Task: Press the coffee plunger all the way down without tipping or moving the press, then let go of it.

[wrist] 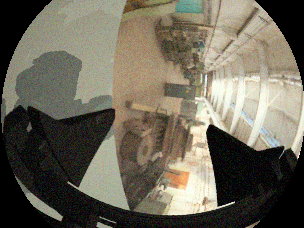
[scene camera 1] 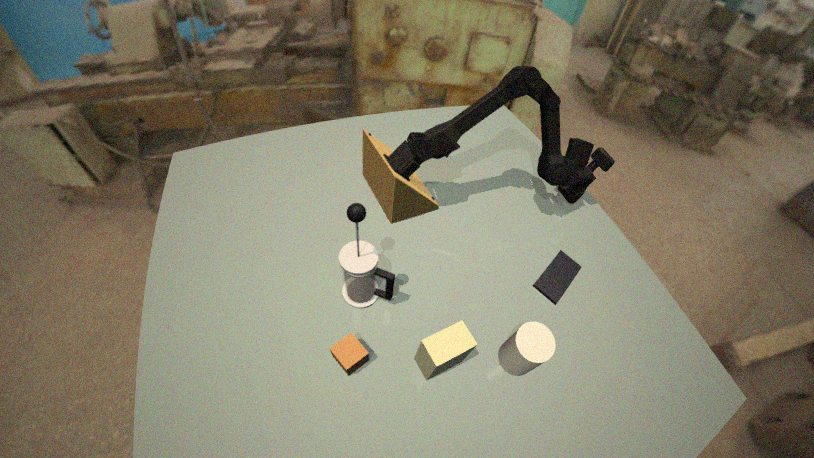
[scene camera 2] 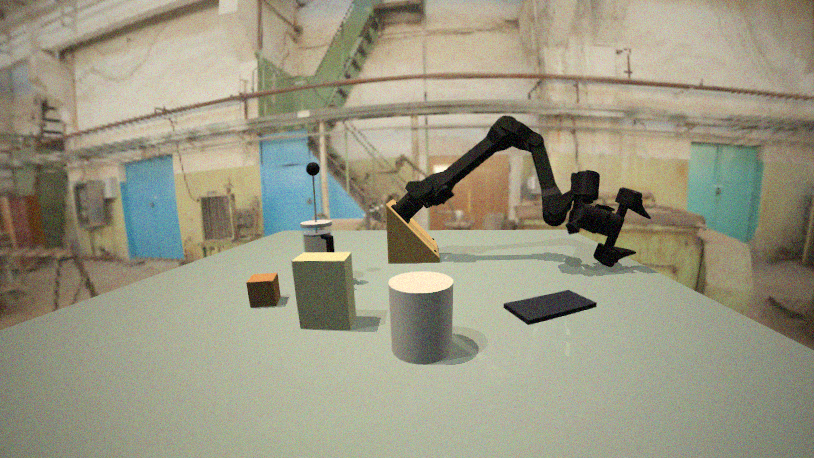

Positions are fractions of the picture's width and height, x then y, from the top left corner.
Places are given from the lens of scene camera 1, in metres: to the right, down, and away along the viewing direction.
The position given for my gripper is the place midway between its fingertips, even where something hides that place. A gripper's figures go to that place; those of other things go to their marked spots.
my gripper (scene camera 1: 0.73, 0.39): 0.59, -0.17, 0.88
coffee press (scene camera 1: 0.44, 0.57): -0.09, 0.05, 0.55
white cylinder (scene camera 1: 0.65, 0.75): 0.22, 0.21, 0.52
